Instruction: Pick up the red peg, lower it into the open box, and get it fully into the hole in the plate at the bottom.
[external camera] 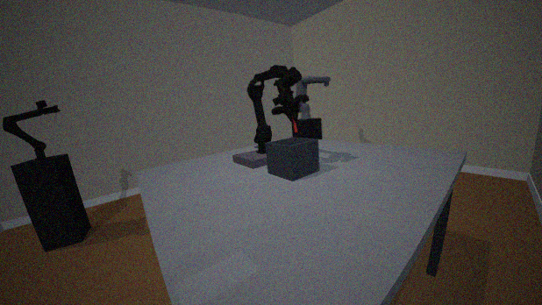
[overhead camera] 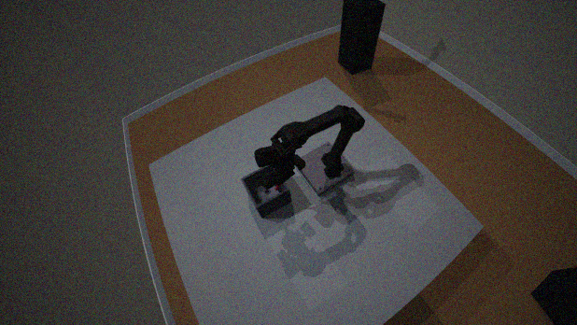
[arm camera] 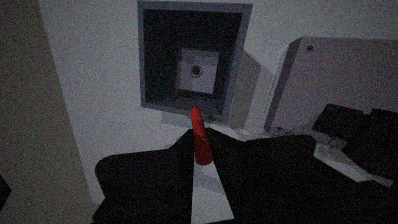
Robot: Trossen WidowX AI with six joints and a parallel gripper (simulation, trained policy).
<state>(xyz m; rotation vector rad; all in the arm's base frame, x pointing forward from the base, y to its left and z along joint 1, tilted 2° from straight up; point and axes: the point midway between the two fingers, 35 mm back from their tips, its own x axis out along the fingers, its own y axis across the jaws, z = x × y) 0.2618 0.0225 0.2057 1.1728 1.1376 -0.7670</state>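
The pale plate is 5 cm ahead of my gripper tip, 7 cm to the right of it and 16 cm below it. From my gripper tip the other things lie so: red peg: right at my gripper tip.
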